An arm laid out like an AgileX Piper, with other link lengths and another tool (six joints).
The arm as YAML. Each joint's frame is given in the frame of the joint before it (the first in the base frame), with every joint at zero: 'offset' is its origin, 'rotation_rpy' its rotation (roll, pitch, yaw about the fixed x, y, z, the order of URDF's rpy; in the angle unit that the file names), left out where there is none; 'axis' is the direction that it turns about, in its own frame. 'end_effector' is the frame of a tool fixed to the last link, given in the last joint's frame.
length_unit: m
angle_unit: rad
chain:
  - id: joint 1
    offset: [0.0, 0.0, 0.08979]
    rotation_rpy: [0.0, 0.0, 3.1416]
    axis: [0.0, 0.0, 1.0]
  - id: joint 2
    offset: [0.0, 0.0, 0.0]
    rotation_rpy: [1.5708, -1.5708, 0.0]
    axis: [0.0, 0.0, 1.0]
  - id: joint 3
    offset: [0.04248, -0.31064, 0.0]
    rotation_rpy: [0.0, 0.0, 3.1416]
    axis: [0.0, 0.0, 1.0]
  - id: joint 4
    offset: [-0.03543, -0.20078, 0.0]
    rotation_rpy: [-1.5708, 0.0, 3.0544]
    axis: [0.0, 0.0, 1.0]
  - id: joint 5
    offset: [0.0, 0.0, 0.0]
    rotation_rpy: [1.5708, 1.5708, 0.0]
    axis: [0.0, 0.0, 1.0]
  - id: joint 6
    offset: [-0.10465, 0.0, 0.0]
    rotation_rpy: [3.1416, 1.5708, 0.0]
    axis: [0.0, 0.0, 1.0]
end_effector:
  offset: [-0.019, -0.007, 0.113]
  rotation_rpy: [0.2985, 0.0, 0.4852]
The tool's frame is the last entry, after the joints.
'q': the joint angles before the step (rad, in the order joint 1, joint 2, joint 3, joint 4, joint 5, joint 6). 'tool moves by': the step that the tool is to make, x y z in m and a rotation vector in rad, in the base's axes. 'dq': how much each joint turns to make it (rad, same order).
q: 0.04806, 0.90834, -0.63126, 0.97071, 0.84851, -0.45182
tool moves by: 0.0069, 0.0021, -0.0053, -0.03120, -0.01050, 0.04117
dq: -0.00017, 0.04837, -0.00381, 0.01619, -0.00187, -0.08439
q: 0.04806, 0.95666, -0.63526, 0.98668, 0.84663, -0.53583
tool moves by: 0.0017, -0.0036, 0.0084, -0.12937, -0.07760, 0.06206
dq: 0.06064, 0.00310, -0.09566, -0.16349, -0.00309, 0.04604
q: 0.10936, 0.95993, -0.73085, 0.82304, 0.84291, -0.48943
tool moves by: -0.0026, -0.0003, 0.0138, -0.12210, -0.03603, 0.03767
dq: 0.17635, 0.00256, -0.13385, -0.28640, 0.00004, 0.25476
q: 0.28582, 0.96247, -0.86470, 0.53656, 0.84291, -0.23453
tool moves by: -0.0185, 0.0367, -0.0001, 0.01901, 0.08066, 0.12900
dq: 0.22666, 0.06431, -0.04649, -0.04624, -0.00465, 0.14531
